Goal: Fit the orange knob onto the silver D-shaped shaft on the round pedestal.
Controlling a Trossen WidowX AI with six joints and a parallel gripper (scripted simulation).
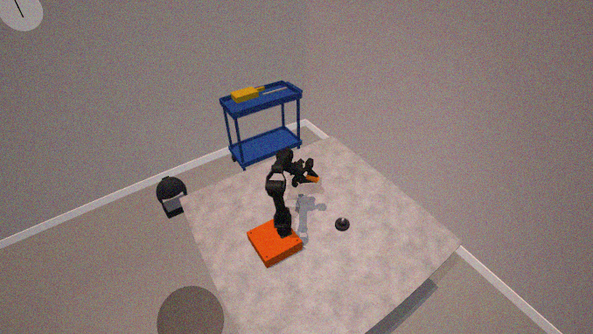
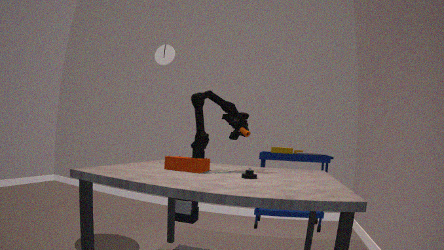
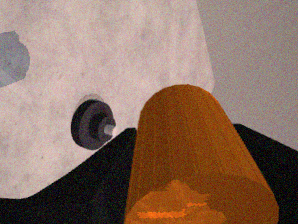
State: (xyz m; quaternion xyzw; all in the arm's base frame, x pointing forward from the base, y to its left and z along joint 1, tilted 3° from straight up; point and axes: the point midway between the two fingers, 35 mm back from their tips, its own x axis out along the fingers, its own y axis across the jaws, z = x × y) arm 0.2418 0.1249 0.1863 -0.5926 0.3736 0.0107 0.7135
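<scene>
The orange knob lies 3 cm behind my gripper tip, 2 cm to the left of it and 2 cm above it. Round my gripper tip: pedestal: 7 cm ahead, 19 cm to the right, 22 cm below.
</scene>
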